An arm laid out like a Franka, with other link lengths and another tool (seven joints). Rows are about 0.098 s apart.
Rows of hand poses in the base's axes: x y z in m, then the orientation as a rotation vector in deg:
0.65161, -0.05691, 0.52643, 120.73, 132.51, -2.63
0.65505, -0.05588, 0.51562, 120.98, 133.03, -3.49
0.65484, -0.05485, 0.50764, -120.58, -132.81, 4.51
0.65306, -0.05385, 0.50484, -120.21, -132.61, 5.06
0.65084, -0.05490, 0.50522, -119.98, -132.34, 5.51
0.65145, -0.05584, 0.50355, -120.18, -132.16, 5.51
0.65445, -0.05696, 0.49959, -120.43, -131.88, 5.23
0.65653, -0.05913, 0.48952, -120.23, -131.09, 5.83
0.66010, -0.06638, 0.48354, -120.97, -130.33, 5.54
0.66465, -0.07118, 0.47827, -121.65, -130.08, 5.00
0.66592, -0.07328, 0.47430, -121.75, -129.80, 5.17
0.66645, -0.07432, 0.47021, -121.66, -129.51, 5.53
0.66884, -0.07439, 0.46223, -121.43, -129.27, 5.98
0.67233, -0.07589, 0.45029, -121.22, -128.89, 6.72
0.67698, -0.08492, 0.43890, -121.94, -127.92, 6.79
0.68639, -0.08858, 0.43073, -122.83, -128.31, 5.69
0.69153, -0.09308, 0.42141, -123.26, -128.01, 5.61
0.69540, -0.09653, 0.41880, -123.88, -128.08, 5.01
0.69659, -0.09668, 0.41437, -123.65, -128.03, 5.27
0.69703, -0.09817, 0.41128, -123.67, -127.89, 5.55
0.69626, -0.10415, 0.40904, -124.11, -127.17, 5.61
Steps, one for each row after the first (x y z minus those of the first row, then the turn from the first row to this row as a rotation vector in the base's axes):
0.00344, 0.00103, -0.01081, -0.02, 0.79, 0.09
0.00323, 0.00206, -0.01879, -0.02, 1.76, 0.17
0.00145, 0.00306, -0.02159, -0.03, 2.28, 0.25
-0.00077, 0.00201, -0.02121, -0.02, 2.73, 0.24
-0.00016, 0.00107, -0.02288, -0.02, 2.73, 0.07
0.00284, -0.00005, -0.02684, 0.14, 2.64, -0.17
0.00492, -0.00222, -0.03691, 0.32, 3.42, -0.43
0.00849, -0.00947, -0.04289, 0.49, 3.34, -1.11
0.01304, -0.01427, -0.04816, 0.57, 2.90, -1.54
0.01431, -0.01637, -0.05213, 0.58, 3.07, -1.71
0.01484, -0.01741, -0.05622, 0.58, 3.42, -1.80
0.01723, -0.01748, -0.06420, 0.57, 3.85, -1.80
0.02072, -0.01898, -0.07614, 0.48, 4.47, -1.88
0.02537, -0.02801, -0.08753, 0.58, 4.65, -2.66
0.03478, -0.03167, -0.09570, 0.54, 3.52, -2.88
0.03992, -0.03617, -0.10502, 0.52, 3.42, -3.21
0.04379, -0.03962, -0.10763, 0.50, 2.81, -3.46
0.04498, -0.03977, -0.11206, 0.50, 3.06, -3.38
0.04542, -0.04126, -0.11515, 0.42, 3.24, -3.45
0.04465, -0.04724, -0.11739, 0.52, 3.42, -3.98

